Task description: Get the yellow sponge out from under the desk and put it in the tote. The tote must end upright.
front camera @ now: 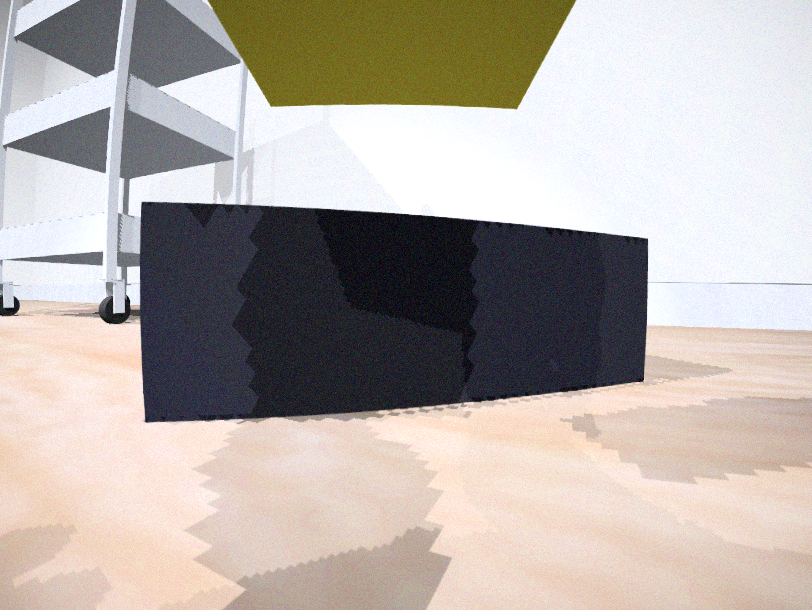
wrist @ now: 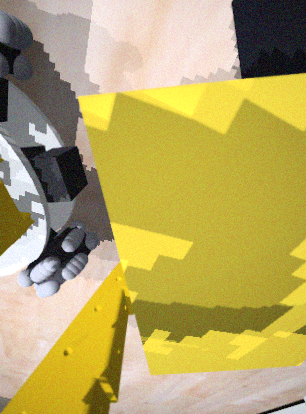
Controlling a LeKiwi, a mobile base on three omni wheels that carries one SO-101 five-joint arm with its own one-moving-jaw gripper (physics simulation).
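Frame: origin at the arm's base, x back, y up, z left, level; metres.
Seen in the pictures: hand at its tool point: [wrist: 142, 263].
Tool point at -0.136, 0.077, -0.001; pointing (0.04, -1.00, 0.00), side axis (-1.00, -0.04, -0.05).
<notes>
A point is followed by its place in that frame, as x, y, z.
The yellow sponge [front camera: 393, 52] @(-0.163, 0.048, 0.002) [wrist: 200, 185] hangs raised in front of the robot, at the top of the front view, and fills much of the wrist view. My gripper [wrist: 197, 300] is shut on it. One yellow jaw presses on the sponge's left edge in the wrist view; the other jaw is hidden. The dark navy tote [front camera: 538, 308] @(-0.263, -0.038, -0.081) [wrist: 275, 37] @(-0.215, -0.026, 0.078) stands upright on the floor, close ahead in the front view and at the top right corner of the wrist view. The sponge is above the tote's rim level in the front view. The tote's inside is hidden.
A white three-shelf cart [front camera: 118, 131] @(-0.650, 0.253, 0.506) on black casters stands behind the tote at the left. A white wall [front camera: 689, 164] @(-0.737, 0.240, -0.585) runs across the back. Part of my own base, with a grey roller wheel [wrist: 60, 260], shows at the left of the wrist view. The desk does not show.
</notes>
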